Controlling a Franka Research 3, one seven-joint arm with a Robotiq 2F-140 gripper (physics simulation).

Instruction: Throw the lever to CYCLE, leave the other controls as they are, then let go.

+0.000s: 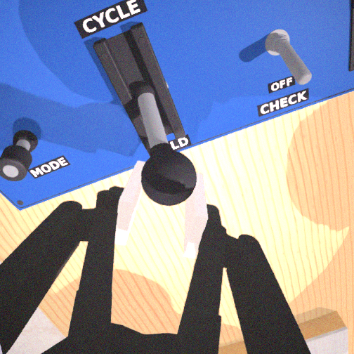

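Observation:
The lever (153, 120) has a grey shaft and a black ball knob (169, 177). It rises from a dark slotted guide (116, 67) and leans toward the lower end, over a label of which "LD" (180, 142) shows. The CYCLE label (111, 18) is at the guide's upper end, away from the knob. My gripper (166, 183) is shut on the lever's knob, with one pale fingertip on each side of it. The lower part of the slot is partly hidden behind the shaft and knob.
A grey toggle switch (292, 60) stands right of the guide, above the labels OFF (281, 84) and CHECK (283, 103). A black MODE knob (15, 159) is at the left. The blue panel (215, 65) ends at a wood-grained table (260, 200). A wooden-edged block (320, 322) lies lower right.

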